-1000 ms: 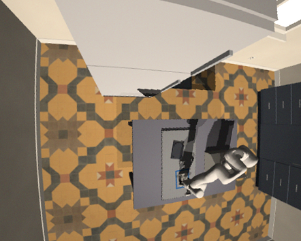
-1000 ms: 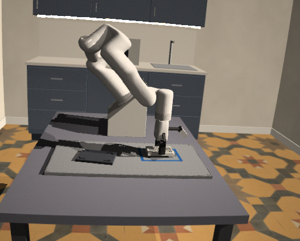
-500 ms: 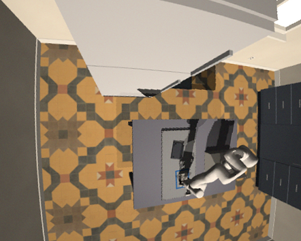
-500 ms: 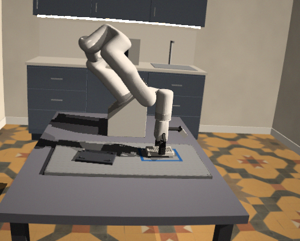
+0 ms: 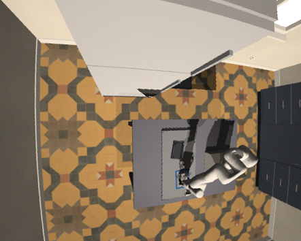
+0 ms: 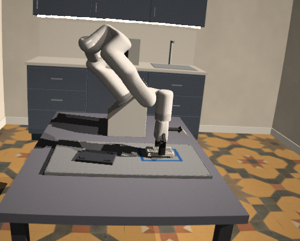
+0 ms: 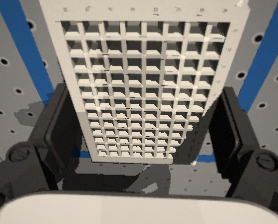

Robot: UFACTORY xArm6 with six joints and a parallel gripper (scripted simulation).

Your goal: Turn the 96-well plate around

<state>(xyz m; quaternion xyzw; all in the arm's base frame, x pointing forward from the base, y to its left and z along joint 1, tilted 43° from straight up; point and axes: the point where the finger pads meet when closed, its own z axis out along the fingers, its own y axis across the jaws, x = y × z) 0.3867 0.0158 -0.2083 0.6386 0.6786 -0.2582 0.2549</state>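
Now: the white 96-well plate 10 mm below my hand. Round my hand: dark plate nest N1 (60 mm ahead, 290 mm to the right, 20 mm below); white tag (360 mm to the right, 20 mm below).
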